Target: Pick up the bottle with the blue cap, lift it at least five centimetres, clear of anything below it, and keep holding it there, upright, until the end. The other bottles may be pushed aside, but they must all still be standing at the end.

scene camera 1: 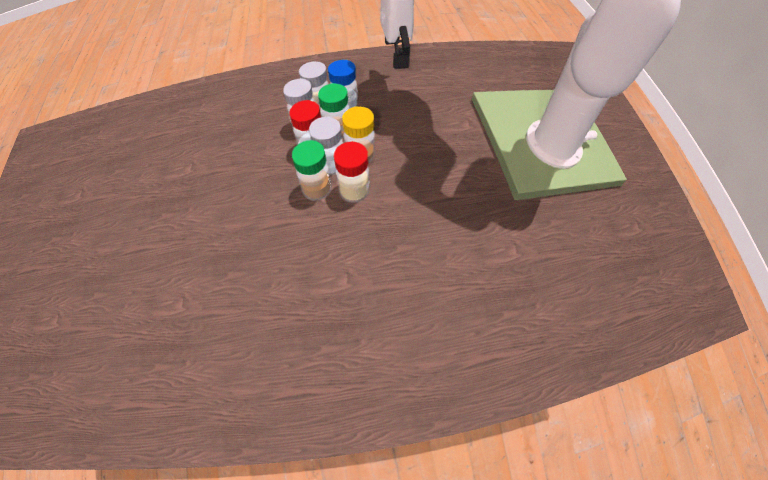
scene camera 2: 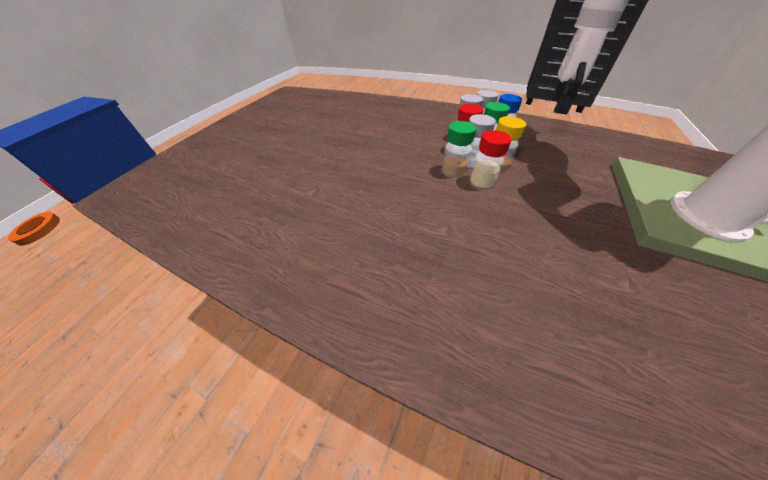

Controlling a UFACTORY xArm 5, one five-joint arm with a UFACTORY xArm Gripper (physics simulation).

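Places are measured from the arm's base along level axes (x right, y back, z down), in millimetres.
Where they show: gripper, between the fingertips: [scene camera 1: 396, 55] [scene camera 2: 558, 106]; arm's base, origin of its link: [scene camera 1: 554, 144] [scene camera 2: 707, 216].
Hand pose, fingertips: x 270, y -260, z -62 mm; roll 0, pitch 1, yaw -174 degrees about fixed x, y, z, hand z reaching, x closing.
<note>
Things, the pixels of their top centre, and the offset from my fingertips.
- bottle with the blue cap, centre of its top: [scene camera 1: 341, 67] [scene camera 2: 511, 97] dx -31, dy -124, dz -18 mm
- grey-capped bottle, centre of its top: [scene camera 1: 312, 69] [scene camera 2: 487, 93] dx -16, dy -181, dz -18 mm
- yellow-capped bottle, centre of its top: [scene camera 1: 357, 117] [scene camera 2: 512, 121] dx -178, dy -129, dz -18 mm
The bottle with the blue cap [scene camera 1: 342, 73] [scene camera 2: 510, 103] stands upright at the back right of a tight group. A grey-capped bottle [scene camera 1: 313, 73] [scene camera 2: 487, 97] is at its left. A green-capped bottle [scene camera 1: 333, 97] [scene camera 2: 496, 110] stands in front of it. A yellow-capped bottle [scene camera 1: 357, 121] [scene camera 2: 511, 128] and a red-capped bottle [scene camera 1: 351, 159] [scene camera 2: 495, 143] stand nearer the front. My gripper [scene camera 1: 401, 59] [scene camera 2: 564, 104] is open and empty, in the air to the right of the blue-capped bottle and above it. It is seen edge-on, so the fingers overlap in both views.
Another green-capped bottle [scene camera 1: 309, 157] [scene camera 2: 461, 133] and another red-capped bottle [scene camera 1: 305, 115] [scene camera 2: 470, 113] stand on the group's left side, with more grey-capped bottles. My arm's base stands on a green board [scene camera 1: 498, 124] [scene camera 2: 634, 198] at the right. A dark slatted object [scene camera 2: 543, 67] is behind the gripper.
</note>
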